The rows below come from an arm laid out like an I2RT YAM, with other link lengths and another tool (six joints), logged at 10 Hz.
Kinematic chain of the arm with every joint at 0, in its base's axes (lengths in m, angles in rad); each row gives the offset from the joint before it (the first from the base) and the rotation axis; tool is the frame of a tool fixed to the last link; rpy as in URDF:
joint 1: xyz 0 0 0.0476 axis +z
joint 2: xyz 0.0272 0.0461 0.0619 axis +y
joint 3: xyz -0.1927 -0.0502 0 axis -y
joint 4: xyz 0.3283 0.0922 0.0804 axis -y
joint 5: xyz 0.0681 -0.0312 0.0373 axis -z
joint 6: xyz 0.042 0 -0.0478 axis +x
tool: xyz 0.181 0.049 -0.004 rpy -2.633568 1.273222 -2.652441
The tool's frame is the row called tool.
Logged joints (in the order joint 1, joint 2, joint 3, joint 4, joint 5, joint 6), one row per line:
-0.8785 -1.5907 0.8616 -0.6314 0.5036 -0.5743
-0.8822 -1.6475 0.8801 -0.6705 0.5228 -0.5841
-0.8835 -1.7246 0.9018 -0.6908 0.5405 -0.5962
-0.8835 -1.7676 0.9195 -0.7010 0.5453 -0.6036
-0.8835 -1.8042 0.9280 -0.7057 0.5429 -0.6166
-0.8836 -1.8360 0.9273 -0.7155 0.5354 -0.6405
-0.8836 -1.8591 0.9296 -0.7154 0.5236 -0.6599
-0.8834 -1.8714 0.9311 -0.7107 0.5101 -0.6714
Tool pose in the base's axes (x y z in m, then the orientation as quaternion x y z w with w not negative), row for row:
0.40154 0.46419 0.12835 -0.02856 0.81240 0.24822 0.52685
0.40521 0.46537 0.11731 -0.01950 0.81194 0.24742 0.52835
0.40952 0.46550 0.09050 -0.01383 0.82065 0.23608 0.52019
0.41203 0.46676 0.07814 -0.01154 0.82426 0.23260 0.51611
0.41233 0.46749 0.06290 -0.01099 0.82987 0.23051 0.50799
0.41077 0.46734 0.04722 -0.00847 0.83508 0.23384 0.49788
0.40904 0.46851 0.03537 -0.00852 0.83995 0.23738 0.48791
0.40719 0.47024 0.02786 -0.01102 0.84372 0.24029 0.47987
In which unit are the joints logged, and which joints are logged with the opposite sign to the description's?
The joints are logged in radians. Opposite sign: joint 1, joint 2, joint 4, joint 6.
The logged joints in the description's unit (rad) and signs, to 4 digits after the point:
0.8785 1.5907 0.8616 0.6314 0.5036 0.5743
0.8822 1.6475 0.8801 0.6705 0.5228 0.5841
0.8835 1.7246 0.9018 0.6908 0.5405 0.5962
0.8835 1.7676 0.9195 0.7010 0.5453 0.6036
0.8835 1.8042 0.9280 0.7057 0.5429 0.6166
0.8836 1.8360 0.9273 0.7155 0.5354 0.6405
0.8836 1.8591 0.9296 0.7154 0.5236 0.6599
0.8834 1.8714 0.9311 0.7107 0.5101 0.6714

